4 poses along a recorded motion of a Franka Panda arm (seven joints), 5.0 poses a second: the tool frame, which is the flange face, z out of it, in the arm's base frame.
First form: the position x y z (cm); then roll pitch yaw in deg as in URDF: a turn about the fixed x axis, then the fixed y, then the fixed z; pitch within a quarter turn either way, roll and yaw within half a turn.
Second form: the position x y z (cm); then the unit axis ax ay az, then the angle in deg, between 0 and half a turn. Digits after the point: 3 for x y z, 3 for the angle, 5 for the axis.
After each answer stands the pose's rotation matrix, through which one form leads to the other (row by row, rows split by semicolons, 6 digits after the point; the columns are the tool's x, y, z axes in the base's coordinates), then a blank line. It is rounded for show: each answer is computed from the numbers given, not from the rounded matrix.
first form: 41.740 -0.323 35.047 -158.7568 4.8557 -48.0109
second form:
41.740 -0.323 35.047 -0.90960 0.41378 -0.03753 158.658
0.666588 -0.713285 0.216528; -0.740605 -0.600736 0.301034; -0.084647 -0.361027 -0.928706

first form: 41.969 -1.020 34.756 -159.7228 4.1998 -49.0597
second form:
41.969 -1.020 34.756 -0.90625 0.42077 -0.04085 159.842
0.653513 -0.725210 0.216776; -0.753364 -0.595491 0.278985; -0.073235 -0.345632 -0.935508

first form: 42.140 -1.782 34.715 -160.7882 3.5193 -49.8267
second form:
42.140 -1.782 34.715 -0.90389 0.42556 -0.04339 161.119
0.643885 -0.734574 0.214040; -0.762656 -0.593741 0.256570; -0.061385 -0.328441 -0.942528

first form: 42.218 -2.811 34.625 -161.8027 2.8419 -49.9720
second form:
42.218 -2.811 34.625 -0.90380 0.42556 -0.04512 162.325
0.642371 -0.737392 0.208837; -0.764788 -0.599139 0.236919; -0.049580 -0.311906 -0.948818

